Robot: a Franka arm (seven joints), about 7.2 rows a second.
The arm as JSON. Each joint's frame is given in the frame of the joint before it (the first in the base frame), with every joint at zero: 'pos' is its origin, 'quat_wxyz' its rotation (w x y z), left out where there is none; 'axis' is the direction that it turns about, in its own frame. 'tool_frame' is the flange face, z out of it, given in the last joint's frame.
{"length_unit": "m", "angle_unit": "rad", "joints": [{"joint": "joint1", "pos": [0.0, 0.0, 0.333], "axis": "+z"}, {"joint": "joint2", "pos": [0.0, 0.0, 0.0], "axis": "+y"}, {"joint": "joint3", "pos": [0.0, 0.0, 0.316], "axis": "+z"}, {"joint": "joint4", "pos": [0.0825, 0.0, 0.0], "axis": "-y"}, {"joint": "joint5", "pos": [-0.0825, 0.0, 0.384], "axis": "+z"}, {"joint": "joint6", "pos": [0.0, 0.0, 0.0], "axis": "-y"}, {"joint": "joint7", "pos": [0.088, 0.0, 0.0], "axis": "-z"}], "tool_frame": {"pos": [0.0, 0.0, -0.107], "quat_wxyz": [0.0, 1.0, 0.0, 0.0]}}
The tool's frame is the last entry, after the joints.
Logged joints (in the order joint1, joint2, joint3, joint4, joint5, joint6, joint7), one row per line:
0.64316 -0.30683 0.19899 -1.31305 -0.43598 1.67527 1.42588
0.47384 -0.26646 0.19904 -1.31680 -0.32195 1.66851 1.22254
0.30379 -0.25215 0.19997 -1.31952 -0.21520 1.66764 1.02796
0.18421 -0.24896 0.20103 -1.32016 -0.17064 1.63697 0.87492
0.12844 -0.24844 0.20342 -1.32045 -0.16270 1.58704 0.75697
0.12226 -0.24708 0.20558 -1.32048 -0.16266 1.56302 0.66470
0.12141 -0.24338 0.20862 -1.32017 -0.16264 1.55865 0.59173
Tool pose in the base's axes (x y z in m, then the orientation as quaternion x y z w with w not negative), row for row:
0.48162 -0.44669 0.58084 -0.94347 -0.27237 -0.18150 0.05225
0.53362 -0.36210 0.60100 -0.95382 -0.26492 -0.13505 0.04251
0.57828 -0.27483 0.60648 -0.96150 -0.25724 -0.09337 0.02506
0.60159 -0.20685 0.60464 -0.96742 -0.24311 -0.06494 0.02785
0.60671 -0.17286 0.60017 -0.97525 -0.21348 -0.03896 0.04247
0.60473 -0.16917 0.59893 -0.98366 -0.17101 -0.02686 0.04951
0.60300 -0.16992 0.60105 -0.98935 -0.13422 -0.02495 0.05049
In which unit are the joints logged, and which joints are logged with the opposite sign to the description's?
The joints are logged in radians. Opposite sign: joint1, joint2, joint3, joint5, joint7.
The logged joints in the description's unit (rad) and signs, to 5 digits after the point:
-0.64316 0.30683 -0.19899 -1.31305 0.43598 1.67527 -1.42588
-0.47384 0.26646 -0.19904 -1.31680 0.32195 1.66851 -1.22254
-0.30379 0.25215 -0.19997 -1.31952 0.21520 1.66764 -1.02796
-0.18421 0.24896 -0.20103 -1.32016 0.17064 1.63697 -0.87492
-0.12844 0.24844 -0.20342 -1.32045 0.16270 1.58704 -0.75697
-0.12226 0.24708 -0.20558 -1.32048 0.16266 1.56302 -0.66470
-0.12141 0.24338 -0.20862 -1.32017 0.16264 1.55865 -0.59173

